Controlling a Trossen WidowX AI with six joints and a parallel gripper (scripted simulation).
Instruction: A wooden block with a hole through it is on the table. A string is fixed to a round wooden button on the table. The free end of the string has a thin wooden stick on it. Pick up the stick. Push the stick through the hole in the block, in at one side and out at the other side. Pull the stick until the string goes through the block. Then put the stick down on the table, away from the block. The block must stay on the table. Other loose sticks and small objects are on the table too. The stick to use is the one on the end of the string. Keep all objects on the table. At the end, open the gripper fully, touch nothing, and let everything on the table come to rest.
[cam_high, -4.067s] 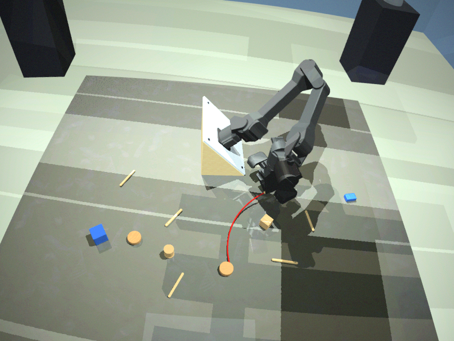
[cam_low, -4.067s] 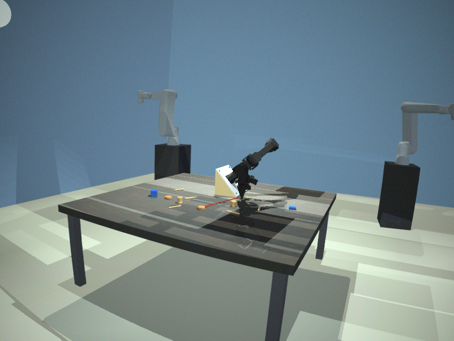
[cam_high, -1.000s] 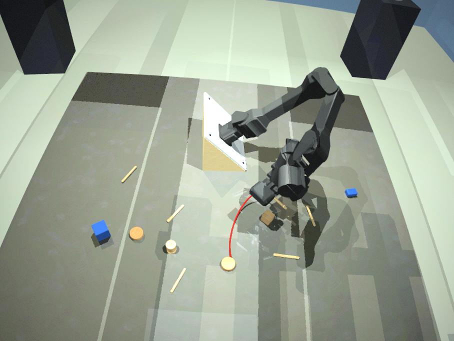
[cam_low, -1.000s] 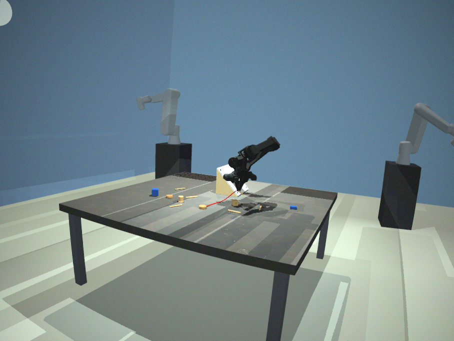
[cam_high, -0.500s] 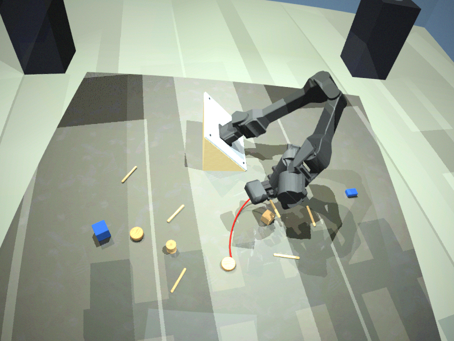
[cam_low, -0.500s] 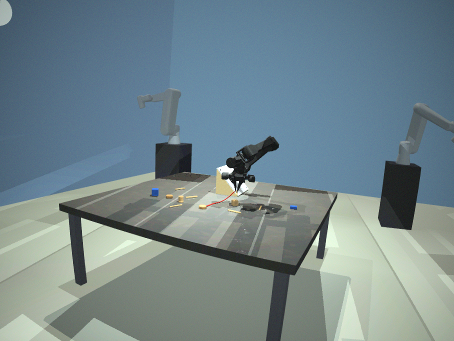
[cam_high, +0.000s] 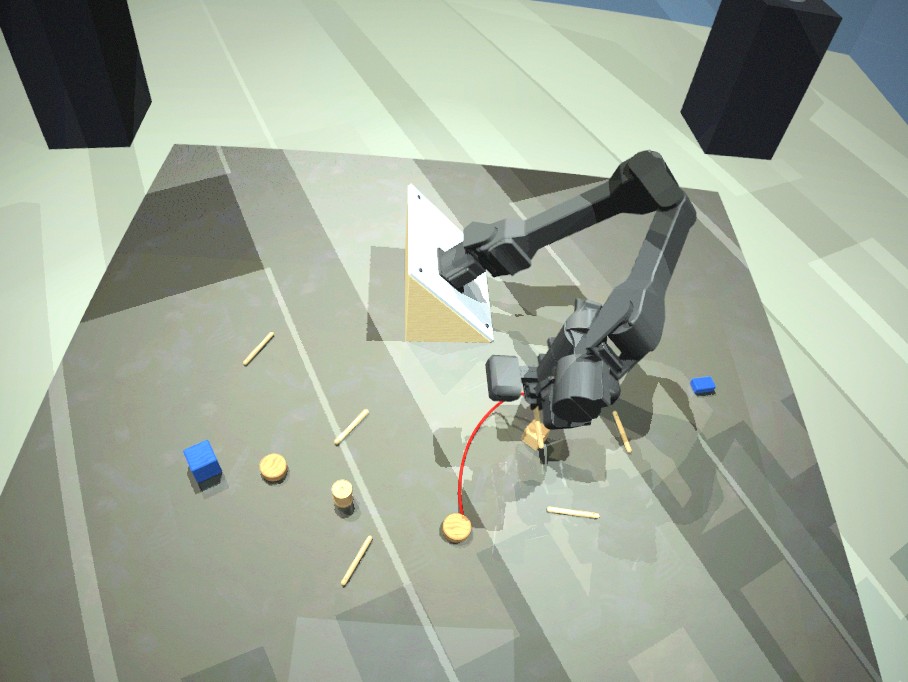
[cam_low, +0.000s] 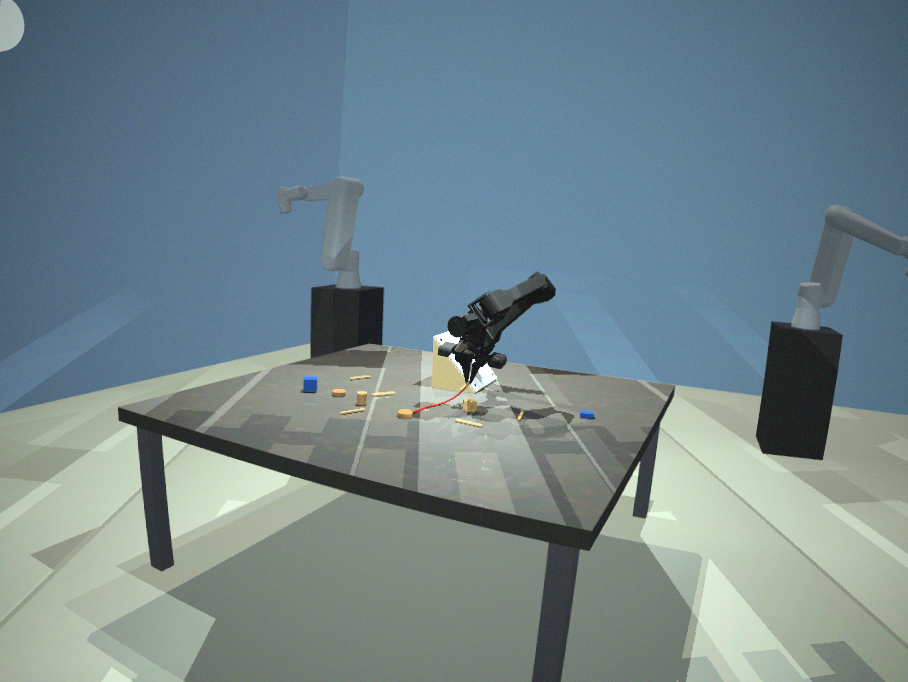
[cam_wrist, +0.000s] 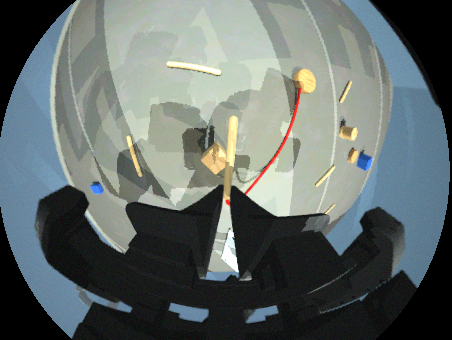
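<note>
Now: the wooden stick 140 mm ahead of my gripper tip, 70 mm to the left of it and 70 mm below it. Round my gripper tip: blue cube (490 mm to the right, 60 mm below, 50 mm ahead); then wooden block (60 mm below, 10 mm to the left, 10 mm ahead); then short wooden cylinder (280 mm to the right, 110 mm ahead, 60 mm below).
</note>
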